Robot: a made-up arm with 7 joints.
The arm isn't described. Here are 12 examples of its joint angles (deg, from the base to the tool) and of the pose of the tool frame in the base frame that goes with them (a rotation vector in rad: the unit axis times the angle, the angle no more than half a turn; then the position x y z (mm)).
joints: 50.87 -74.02 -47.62 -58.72 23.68 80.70 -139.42
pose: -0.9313 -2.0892 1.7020 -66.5 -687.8 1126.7
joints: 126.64 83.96 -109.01 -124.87 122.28 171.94 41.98
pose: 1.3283 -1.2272 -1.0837 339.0 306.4 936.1
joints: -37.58 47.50 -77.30 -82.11 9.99 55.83 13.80
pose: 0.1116 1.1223 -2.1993 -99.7 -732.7 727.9
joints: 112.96 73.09 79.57 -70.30 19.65 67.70 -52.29
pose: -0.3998 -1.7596 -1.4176 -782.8 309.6 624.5
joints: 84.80 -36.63 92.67 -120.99 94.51 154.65 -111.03
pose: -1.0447 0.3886 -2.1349 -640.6 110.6 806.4
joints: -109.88 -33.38 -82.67 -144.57 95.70 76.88 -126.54
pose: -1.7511 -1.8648 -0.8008 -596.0 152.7 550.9
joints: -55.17 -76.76 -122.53 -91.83 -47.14 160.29 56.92
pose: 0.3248 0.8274 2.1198 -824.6 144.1 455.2
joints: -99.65 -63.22 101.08 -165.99 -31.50 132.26 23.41
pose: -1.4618 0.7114 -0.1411 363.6 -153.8 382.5
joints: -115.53 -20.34 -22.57 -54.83 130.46 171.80 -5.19
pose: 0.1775 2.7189 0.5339 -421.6 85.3 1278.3
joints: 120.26 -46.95 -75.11 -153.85 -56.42 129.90 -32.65
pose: 0.0803 -0.1477 2.1389 268.7 462.1 619.7
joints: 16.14 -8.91 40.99 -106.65 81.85 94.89 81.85
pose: 0.4125 1.2703 -0.5565 376.0 582.0 935.4
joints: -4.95 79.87 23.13 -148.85 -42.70 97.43 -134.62
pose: -1.8288 -0.8366 -1.5075 -82.0 210.9 64.3
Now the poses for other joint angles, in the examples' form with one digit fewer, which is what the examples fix.
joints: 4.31 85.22 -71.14 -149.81 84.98 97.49 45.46
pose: 0.192 -0.478 2.954 -133 -537 424
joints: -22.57 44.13 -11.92 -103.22 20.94 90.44 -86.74
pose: 0.935 0.323 0.641 556 -392 292
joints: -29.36 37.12 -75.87 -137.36 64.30 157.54 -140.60
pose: -0.341 0.270 -0.227 -314 -548 614
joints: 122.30 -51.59 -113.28 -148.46 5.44 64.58 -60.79
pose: 1.654 1.366 1.353 353 259 357
